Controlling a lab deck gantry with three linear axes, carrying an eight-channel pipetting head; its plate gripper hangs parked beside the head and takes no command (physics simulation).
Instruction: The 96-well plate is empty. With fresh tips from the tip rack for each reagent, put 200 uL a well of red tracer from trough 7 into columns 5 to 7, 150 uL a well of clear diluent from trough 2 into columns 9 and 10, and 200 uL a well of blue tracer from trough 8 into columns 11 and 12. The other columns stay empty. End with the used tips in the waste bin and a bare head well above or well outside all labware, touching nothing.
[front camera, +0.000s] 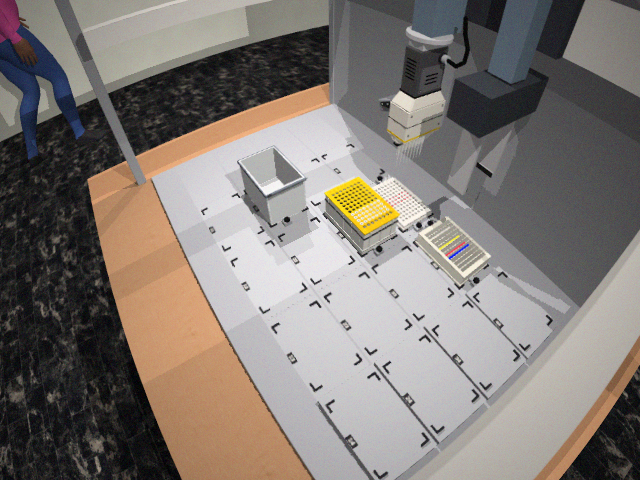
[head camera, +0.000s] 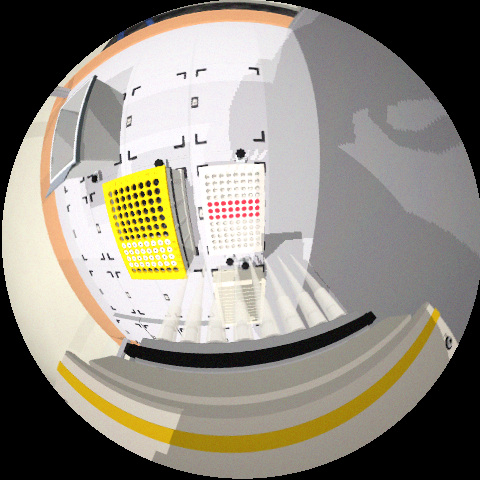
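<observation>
The pipetting head (front camera: 416, 116) (head camera: 240, 395) hangs high above the deck with a row of pale tips on it; any liquid in them is not discernible. The 96-well plate (front camera: 413, 222) (head camera: 204, 235) shows red in columns 5 to 7; its other wells look pale. The yellow tip rack (front camera: 334, 197) (head camera: 176, 245) has empty holes toward its back and several rows of white tips nearer the trough end. The trough block (front camera: 431, 251) (head camera: 216, 300) shows yellow, red and blue strips. The waste bin (front camera: 286, 201) stands left. The parked plate gripper (front camera: 478, 178) hangs beside the head; its finger state is unclear.
The tip rack stands taller than the plate beside it. The high-walled bin lies beyond the rack. Black corner marks and small round black knobs sit on the deck (front camera: 336, 361). A grey post (front camera: 105, 98) rises at the deck's left edge, and a person stands beyond it.
</observation>
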